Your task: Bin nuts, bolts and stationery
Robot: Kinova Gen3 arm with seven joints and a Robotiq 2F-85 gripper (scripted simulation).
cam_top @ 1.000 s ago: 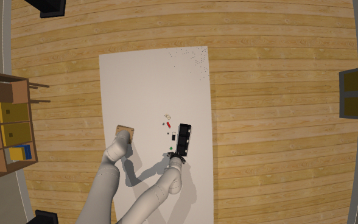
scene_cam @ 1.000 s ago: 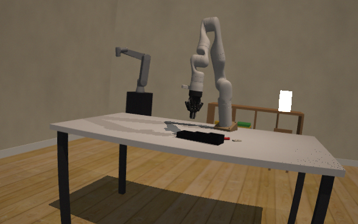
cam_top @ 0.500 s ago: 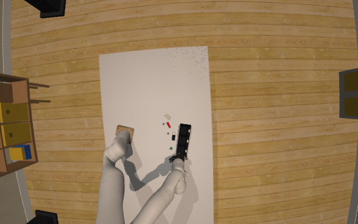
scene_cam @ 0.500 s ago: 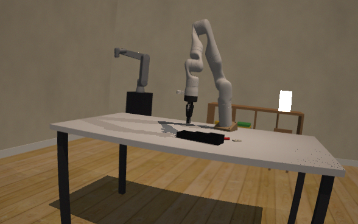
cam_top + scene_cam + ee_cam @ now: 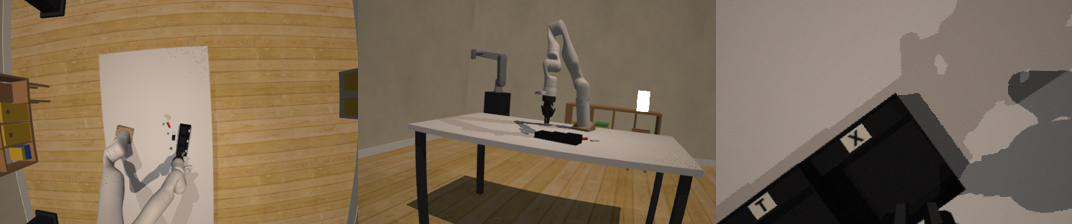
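My hand is 90 mm to the right of the black double bin, 70 mm above it and 40 mm short of it. From my hand the other things lie so: black eraser: 120 mm to the left, 90 mm below, 40 mm behind; then red battery: 200 mm to the left, 90 mm below, 90 mm behind; then green die: 90 mm below, 60 mm behind, 10 mm to the left.
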